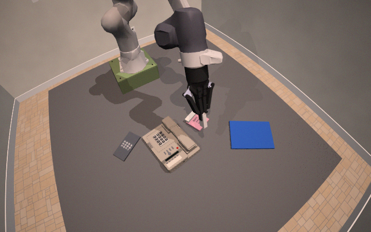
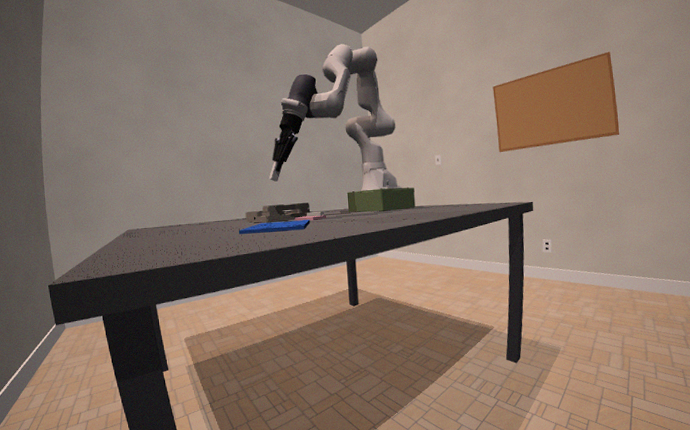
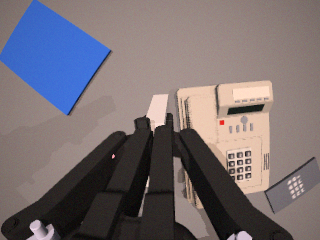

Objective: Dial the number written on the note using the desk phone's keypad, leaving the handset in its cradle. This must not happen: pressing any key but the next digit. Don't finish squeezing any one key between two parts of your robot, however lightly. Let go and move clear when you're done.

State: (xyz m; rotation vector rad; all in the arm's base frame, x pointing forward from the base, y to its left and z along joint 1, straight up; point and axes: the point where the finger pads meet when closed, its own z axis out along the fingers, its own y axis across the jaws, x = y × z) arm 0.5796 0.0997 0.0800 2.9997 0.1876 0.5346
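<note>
The handset is 140 mm below my hand, 80 mm to the right of it and 70 mm behind it. From my hand the other things lie so: pink note: 180 mm below, 100 mm behind, 50 mm to the left; then blue mat: 230 mm to the left, 180 mm below, 100 mm ahead.
</note>
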